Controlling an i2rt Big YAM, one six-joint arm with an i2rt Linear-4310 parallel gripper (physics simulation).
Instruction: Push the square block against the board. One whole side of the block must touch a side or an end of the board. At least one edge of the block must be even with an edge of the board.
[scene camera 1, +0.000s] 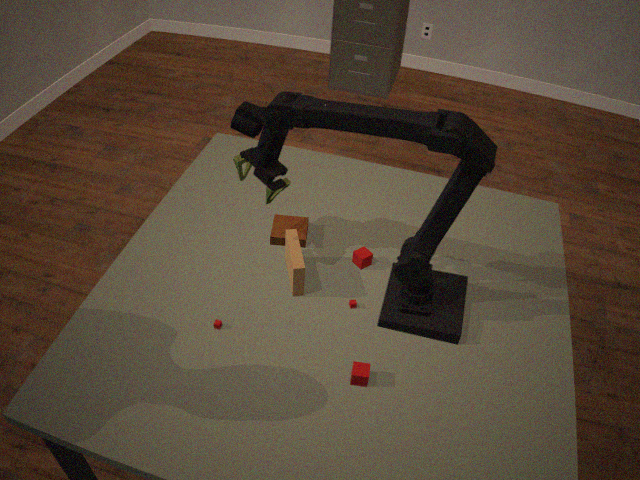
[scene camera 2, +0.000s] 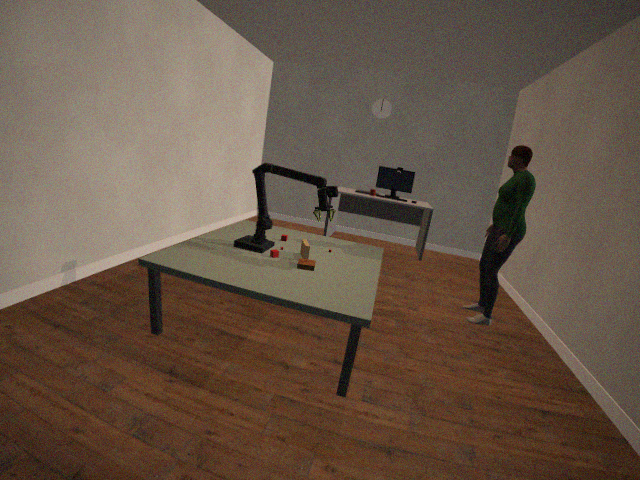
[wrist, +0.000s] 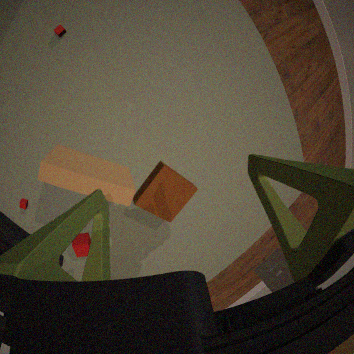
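Where they show: gripper, fingertip midpoint: (scene camera 1: 255, 191) (scene camera 2: 325, 221) (wrist: 176, 179); arm's base, origin of the base link: (scene camera 1: 415, 297) (scene camera 2: 259, 241).
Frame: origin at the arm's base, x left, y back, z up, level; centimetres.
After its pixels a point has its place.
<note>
The square block (scene camera 1: 280, 226) @(x -19.6, y -41.7, z -0.5 cm) (scene camera 2: 306, 265) @(x -25.0, y -39.9, z -0.9 cm) (wrist: 167, 192) @(x -19.5, y -39.7, z -0.5 cm) is orange-brown and lies flat. The board (scene camera 1: 295, 256) @(x -0.4, y -32.9, z 6.8 cm) (scene camera 2: 305, 250) @(x -11.0, y -35.5, z 3.7 cm) (wrist: 90, 170) @(x -3.2, y -35.2, z 4.4 cm) is pale wood and stands upright on a narrow long face. One end of the board is at the block, which is turned at an angle to it. In the wrist view a block corner lies close to that end, with a wedge opening between the two; I cannot tell whether they touch. My gripper (scene camera 1: 254, 191) @(x -4.1, y -44.7, z 22.9 cm) (scene camera 2: 325, 220) @(x -4.1, y -44.7, z 22.9 cm) (wrist: 176, 179) @(x -4.1, y -44.7, z 22.9 cm) is open and empty, high above the table, on the far-left side of the block in scene camera 1.
A large red cube (scene camera 1: 362, 257) @(x -11.4, y -16.0, z 0.4 cm) (scene camera 2: 274, 253) @(x -15.7, y -16.6, z -0.7 cm) (wrist: 81, 245) @(x -12.6, y -17.4, z 0.4 cm) lies between the board and the arm's base (scene camera 1: 454, 304) @(x 0.5, y 10.5, z 0.5 cm). A small red cube (scene camera 1: 352, 303) @(x 4.2, y -16.2, z -2.0 cm) lies near the base. Another small cube (scene camera 1: 217, 323) @(x 19.5, y -48.3, z -2.0 cm) (scene camera 2: 330, 251) @(x 18.3, y -48.7, z -2.9 cm) (wrist: 60, 30) @(x 18.6, y -48.4, z -2.0 cm) and a large one (scene camera 1: 360, 374) @(x 27.9, y -10.9, z 0.4 cm) (scene camera 2: 284, 237) @(x 24.4, y -11.6, z -0.6 cm) lie farther off.
</note>
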